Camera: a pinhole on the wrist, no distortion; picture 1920 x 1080 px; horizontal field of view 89.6 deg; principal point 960.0 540.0 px. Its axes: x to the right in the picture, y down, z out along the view. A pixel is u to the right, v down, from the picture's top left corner.
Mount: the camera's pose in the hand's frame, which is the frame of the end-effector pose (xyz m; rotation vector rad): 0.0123 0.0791 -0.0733 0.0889 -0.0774 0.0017
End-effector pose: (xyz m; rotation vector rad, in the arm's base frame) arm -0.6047 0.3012 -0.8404 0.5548 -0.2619 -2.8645
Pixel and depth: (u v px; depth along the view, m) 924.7 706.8 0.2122
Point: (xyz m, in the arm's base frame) -0.6311 0.2296 -0.6877
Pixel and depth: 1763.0 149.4 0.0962
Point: -0.6857 0.2537 -0.8403
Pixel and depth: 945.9 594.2 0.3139
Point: -0.6701 0.2709 -0.6012
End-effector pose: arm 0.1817 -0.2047 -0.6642 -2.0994 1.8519 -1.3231
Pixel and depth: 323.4 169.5 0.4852
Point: 0.5494 -0.0545 -1.0058
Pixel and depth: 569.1 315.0 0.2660
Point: 0.3030 -0.1925 -0.8368
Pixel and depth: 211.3 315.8 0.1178
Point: 0.1765 -0.1602 -0.7568
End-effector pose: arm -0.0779 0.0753 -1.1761 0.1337 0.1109 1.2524
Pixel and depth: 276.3 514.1 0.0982
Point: -0.1586 0.0341 -1.1461
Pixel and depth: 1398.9 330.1 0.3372
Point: 0.0296 0.1897 -0.9181
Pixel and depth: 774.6 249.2 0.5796
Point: 0.0898 -0.1240 -0.7262
